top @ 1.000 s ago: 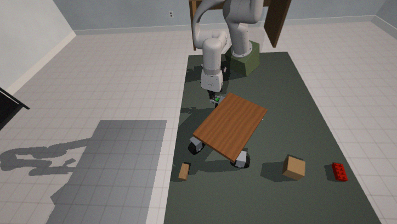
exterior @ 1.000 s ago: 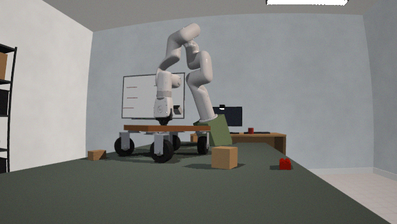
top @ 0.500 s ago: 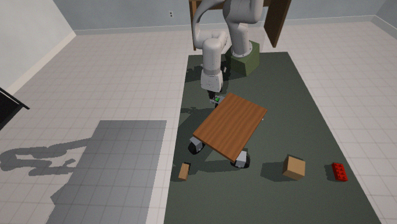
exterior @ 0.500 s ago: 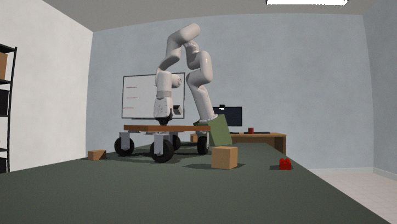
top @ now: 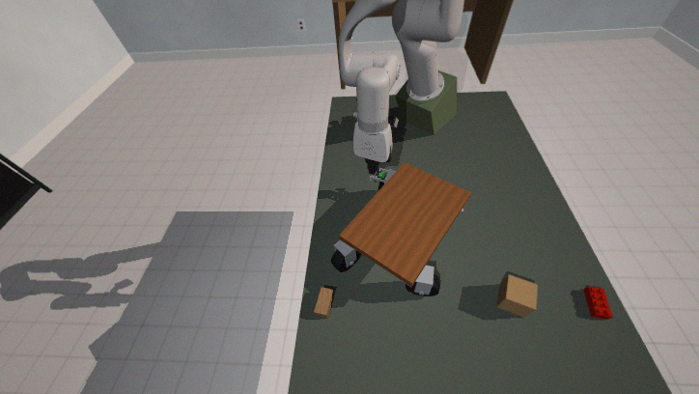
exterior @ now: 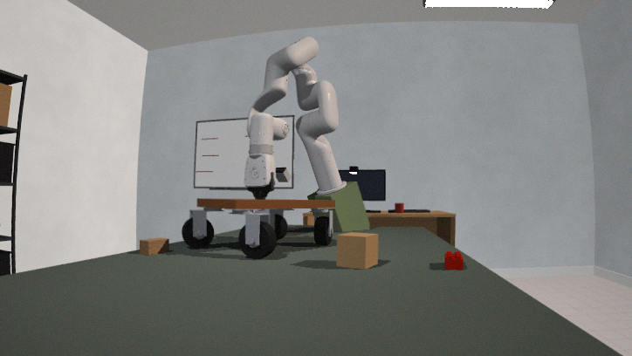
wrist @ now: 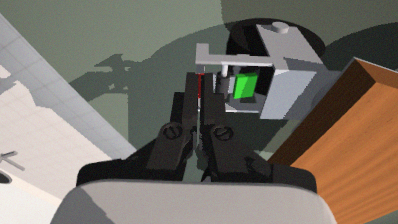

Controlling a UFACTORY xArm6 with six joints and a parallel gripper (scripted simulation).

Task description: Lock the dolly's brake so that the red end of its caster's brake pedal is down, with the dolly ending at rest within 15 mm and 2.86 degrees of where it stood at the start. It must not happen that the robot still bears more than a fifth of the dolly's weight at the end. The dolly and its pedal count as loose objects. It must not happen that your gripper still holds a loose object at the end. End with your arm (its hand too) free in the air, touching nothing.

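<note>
Right now the brake pedal is 1 cm ahead of my hand, 1 cm to the left of it and 3 cm below it. The rest, counted from my hand: red toy brick (41 cm ahead, 46 cm to the left, 10 cm below); cardboard box (39 cm ahead, 28 cm to the left, 8 cm below); small wooden block (35 cm ahead, 17 cm to the right, 10 cm below).
</note>
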